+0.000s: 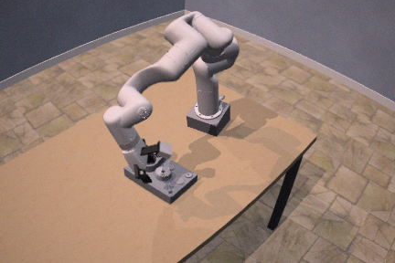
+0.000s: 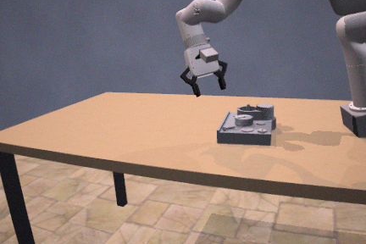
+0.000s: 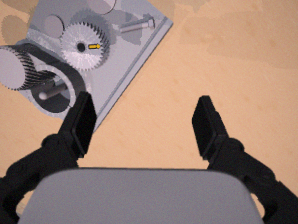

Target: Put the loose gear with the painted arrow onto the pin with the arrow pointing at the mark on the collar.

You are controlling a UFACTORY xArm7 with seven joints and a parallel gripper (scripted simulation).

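Now: the grey gear 110 mm below my hand, 100 mm behind it and 40 mm to the right of it. Also, from my hand: flat disc (130 mm behind, 120 mm below, 20 mm to the left); grey pin (120 mm below, 70 mm behind, 40 mm to the left).
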